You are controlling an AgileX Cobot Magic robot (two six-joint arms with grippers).
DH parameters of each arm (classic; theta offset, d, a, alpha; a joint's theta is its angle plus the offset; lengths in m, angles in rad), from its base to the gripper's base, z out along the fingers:
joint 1: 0 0.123 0 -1.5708
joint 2: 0.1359 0 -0.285 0
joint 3: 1.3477 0 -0.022 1.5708
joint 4: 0 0.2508 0 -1.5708
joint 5: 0 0 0.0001 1.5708
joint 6: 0 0.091 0 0
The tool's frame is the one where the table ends.
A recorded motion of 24 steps. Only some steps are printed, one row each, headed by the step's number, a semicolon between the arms.
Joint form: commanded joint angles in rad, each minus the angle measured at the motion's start. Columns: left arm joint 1, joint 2, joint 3, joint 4, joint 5, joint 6; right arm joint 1, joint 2, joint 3, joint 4, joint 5, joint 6.
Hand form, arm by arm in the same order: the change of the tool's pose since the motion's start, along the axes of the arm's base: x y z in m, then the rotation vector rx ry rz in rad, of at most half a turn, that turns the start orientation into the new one. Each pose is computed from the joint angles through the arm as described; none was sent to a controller.
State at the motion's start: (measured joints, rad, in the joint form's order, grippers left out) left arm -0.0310 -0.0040 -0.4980 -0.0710 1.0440 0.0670; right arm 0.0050 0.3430 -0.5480 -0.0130 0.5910 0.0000
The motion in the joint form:
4: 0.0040 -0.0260 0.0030 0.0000 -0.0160 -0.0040; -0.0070 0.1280 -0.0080 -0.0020 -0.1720 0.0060
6: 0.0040 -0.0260 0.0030 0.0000 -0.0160 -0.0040; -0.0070 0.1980 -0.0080 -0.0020 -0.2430 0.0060
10: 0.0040 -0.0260 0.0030 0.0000 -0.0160 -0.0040; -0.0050 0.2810 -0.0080 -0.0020 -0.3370 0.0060
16: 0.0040 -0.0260 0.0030 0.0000 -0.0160 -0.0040; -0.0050 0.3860 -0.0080 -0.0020 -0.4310 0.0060
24: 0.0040 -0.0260 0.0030 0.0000 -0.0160 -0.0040; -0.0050 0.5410 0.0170 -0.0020 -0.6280 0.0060
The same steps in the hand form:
4: -0.0030 0.0001 0.0003 -0.0054 -0.0386 0.0066; 0.0296 -0.0004 0.0071 0.0034 -0.0520 -0.0067
6: -0.0030 0.0001 0.0003 -0.0054 -0.0386 0.0066; 0.0455 -0.0004 0.0060 0.0032 -0.0530 -0.0057
10: -0.0030 0.0001 0.0003 -0.0054 -0.0386 0.0066; 0.0644 0.0000 0.0041 0.0033 -0.0640 -0.0022
16: -0.0030 0.0001 0.0003 -0.0054 -0.0386 0.0066; 0.0873 0.0001 -0.0027 0.0034 -0.0530 -0.0009
24: -0.0030 0.0001 0.0003 -0.0054 -0.0386 0.0066; 0.1194 0.0004 -0.0203 0.0040 -0.0700 0.0021

